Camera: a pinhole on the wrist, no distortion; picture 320 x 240 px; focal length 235.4 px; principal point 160.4 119.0 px. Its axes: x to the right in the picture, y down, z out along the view. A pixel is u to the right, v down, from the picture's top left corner.
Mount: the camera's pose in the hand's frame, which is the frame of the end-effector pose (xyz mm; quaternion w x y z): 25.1 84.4 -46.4 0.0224 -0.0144 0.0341 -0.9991
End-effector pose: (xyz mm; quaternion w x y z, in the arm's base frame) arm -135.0 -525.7 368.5 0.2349 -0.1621 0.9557 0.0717
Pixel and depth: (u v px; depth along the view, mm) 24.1 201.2 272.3
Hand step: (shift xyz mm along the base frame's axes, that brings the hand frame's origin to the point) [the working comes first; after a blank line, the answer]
In the camera's frame: -157.7 95.1 272.3

-64.5 -28.3 -281.8
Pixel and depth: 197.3 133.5 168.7
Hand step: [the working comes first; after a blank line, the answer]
In the camera's frame: 26.4 10.4 168.7

27.2 82.4 -105.4
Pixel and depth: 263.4 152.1 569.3
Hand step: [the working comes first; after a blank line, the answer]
In the camera's frame: 249.1 80.1 569.3

407.9 125.1 -366.5
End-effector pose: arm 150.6 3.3 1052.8 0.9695 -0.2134 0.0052 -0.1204
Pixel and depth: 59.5 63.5 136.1
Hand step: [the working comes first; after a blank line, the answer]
In the camera's frame: -58.3 -32.1 136.1

114.5 113.5 39.7
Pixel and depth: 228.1 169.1 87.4
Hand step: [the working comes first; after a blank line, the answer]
In the camera's frame: 25.1 18.6 87.4

19.4 67.5 12.2
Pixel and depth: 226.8 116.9 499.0
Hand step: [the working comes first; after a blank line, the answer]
In the camera's frame: 140.8 -4.5 499.0

-58.4 254.4 389.5
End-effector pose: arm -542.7 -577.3 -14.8 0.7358 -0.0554 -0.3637 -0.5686
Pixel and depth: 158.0 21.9 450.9
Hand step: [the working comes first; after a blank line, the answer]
In the camera's frame: -4.6 -186.0 450.9

16.8 261.1 404.0
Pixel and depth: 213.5 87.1 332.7
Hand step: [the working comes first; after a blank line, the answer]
In the camera's frame: 75.0 -45.1 332.7

-50.2 213.0 221.3
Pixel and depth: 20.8 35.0 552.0
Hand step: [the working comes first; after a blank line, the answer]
In the camera's frame: -327.4 -197.0 552.0

18.4 54.8 672.2
